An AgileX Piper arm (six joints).
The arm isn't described. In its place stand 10 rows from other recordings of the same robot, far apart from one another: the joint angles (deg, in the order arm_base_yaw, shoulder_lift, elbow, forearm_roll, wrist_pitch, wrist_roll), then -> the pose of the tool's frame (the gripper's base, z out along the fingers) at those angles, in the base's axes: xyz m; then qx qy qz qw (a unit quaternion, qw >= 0).
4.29 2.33 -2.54 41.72 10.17 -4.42 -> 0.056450 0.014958 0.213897 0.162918 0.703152 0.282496 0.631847
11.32 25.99 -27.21 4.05 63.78 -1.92 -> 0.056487 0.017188 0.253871 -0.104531 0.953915 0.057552 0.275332
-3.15 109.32 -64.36 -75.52 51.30 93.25 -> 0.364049 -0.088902 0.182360 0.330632 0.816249 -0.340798 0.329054
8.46 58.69 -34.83 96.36 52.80 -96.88 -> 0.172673 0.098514 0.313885 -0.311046 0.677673 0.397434 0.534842
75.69 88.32 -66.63 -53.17 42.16 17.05 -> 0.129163 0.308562 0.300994 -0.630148 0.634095 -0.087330 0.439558
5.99 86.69 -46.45 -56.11 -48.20 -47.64 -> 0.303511 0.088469 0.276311 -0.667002 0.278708 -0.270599 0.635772
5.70 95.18 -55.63 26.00 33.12 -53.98 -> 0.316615 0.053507 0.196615 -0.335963 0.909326 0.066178 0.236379
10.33 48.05 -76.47 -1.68 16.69 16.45 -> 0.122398 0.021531 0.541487 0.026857 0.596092 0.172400 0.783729
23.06 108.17 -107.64 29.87 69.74 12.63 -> 0.360780 0.199798 0.349372 -0.050524 0.943124 0.306393 0.118694
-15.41 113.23 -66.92 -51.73 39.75 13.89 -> 0.352737 -0.144614 0.144989 -0.075606 0.946999 -0.305142 0.066060
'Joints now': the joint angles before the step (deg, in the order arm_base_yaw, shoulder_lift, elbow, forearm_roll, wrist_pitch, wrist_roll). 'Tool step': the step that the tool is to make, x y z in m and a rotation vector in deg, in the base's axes. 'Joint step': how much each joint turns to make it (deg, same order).
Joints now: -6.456, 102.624, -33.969, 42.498, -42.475, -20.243
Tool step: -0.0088, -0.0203, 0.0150, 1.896, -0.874, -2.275
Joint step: -5.023, -3.968, 0.061, -1.552, 4.536, 0.110
